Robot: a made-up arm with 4 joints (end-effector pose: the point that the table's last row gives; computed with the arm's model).
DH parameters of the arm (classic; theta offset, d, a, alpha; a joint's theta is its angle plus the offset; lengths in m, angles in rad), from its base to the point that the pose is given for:
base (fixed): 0 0.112 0 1.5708
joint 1: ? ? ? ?
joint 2: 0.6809 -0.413 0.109 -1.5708
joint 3: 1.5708 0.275 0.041 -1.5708
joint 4: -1.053 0 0.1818 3.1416
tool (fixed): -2.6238 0.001 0 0
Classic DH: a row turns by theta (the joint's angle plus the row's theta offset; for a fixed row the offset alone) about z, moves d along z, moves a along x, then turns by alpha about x.
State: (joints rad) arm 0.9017 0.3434 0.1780 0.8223
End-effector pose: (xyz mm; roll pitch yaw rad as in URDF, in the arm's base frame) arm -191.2 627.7 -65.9 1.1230 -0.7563 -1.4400
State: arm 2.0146 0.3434 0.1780 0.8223
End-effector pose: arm 75.0 627.7 -138.1 2.4289 -0.3989 -2.2428
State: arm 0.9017 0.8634 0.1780 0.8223
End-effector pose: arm -31.2 627.7 -113.2 1.8214 -0.6980 -1.9152
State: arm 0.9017 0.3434 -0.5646 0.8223
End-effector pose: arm -338.1 596.6 -16.2 1.2490 -0.5460 -0.8101
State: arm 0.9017 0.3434 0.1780 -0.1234
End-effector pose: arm -249.6 522.3 -179.4 -0.5019 -1.2034 0.3439
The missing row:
joint 1: 0.8899 0 0.1017 0
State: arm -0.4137 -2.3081 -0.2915 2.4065
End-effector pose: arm 233.6 489.5 76.9 -3.0519 -0.4988 -0.8205
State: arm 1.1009 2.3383 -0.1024 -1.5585
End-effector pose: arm 338.1 297.7 218.6 2.8437 0.1015 1.5525
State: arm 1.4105 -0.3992 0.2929 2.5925
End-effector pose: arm -199.1 458.0 160.0 0.8453 0.6984 -2.4308
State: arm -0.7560 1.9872 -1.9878 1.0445
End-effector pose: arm -285.8 321.9 -31.1 1.7092 -0.2119 0.3664
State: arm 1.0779 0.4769 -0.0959 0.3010
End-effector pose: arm -172.3 585.9 -191.3 1.5174 -1.2678 -1.4239
